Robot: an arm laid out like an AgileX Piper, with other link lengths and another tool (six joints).
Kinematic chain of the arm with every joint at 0, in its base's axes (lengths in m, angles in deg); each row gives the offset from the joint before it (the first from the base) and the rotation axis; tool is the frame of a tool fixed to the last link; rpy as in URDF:
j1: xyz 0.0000 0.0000 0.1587 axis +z
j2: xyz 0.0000 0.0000 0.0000 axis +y
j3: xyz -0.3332 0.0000 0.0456 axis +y
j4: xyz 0.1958 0.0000 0.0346 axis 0.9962 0 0.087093
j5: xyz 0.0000 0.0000 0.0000 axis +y
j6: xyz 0.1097 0.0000 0.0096 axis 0.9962 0 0.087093
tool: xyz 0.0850 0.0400 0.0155 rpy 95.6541 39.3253 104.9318
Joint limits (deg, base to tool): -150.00..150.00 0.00..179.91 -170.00..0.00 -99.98..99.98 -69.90..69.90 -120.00..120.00
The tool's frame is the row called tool.
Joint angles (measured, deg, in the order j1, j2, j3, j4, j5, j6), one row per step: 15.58, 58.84, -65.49, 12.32, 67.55, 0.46; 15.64, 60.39, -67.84, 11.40, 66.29, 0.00; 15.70, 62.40, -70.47, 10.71, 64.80, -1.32; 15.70, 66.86, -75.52, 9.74, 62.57, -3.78; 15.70, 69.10, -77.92, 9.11, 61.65, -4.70; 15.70, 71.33, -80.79, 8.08, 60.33, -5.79; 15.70, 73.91, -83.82, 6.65, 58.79, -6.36; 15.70, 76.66, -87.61, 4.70, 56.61, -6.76; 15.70, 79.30, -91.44, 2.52, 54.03, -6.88; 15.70, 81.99, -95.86, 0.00, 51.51, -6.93; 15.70, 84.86, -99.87, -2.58, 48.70, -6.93; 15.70, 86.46, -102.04, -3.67, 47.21, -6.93
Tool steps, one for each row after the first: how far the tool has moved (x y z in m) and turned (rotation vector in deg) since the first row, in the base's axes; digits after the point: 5 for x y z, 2 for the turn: 0.01320, 0.00082, 0.00902, -0.50, -2.34, -0.02; 0.02839, 0.00303, 0.01841, -1.21, -4.95, 0.64; 0.05845, 0.00837, 0.03237, -2.64, -8.66, 1.92; 0.07334, 0.01057, 0.03749, -3.45, -10.14, 2.33; 0.09007, 0.01205, 0.04530, -4.54, -12.59, 2.69; 0.10970, 0.01310, 0.05241, -5.73, -14.99, 2.56; 0.13271, 0.01357, 0.06391, -7.03, -18.64, 2.08; 0.15586, 0.01356, 0.07715, -8.27, -22.78, 1.30; 0.17898, 0.01294, 0.09330, -9.66, -27.45, 0.40; 0.20241, 0.01269, 0.10670, -11.17, -31.84, -0.45; 0.21460, 0.01344, 0.11364, -11.71, -34.08, -0.84
